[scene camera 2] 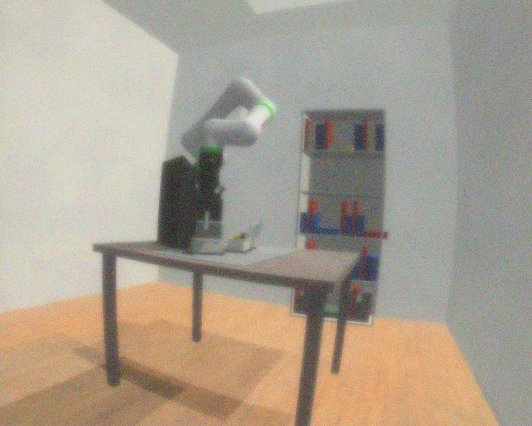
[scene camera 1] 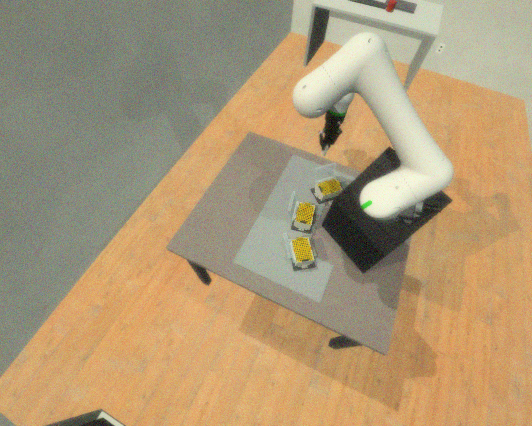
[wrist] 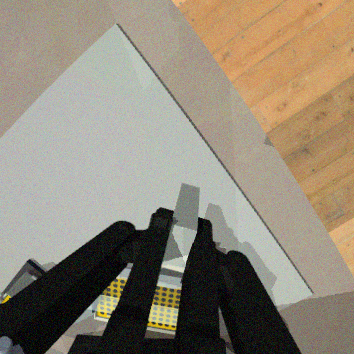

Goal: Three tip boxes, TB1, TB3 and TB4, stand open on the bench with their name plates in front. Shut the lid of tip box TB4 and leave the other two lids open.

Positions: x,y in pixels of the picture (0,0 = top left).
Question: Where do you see a clear lid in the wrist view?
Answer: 164,308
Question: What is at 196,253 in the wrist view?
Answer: My gripper.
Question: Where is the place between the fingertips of my gripper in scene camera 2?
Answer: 206,229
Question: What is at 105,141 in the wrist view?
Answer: A pale mat.
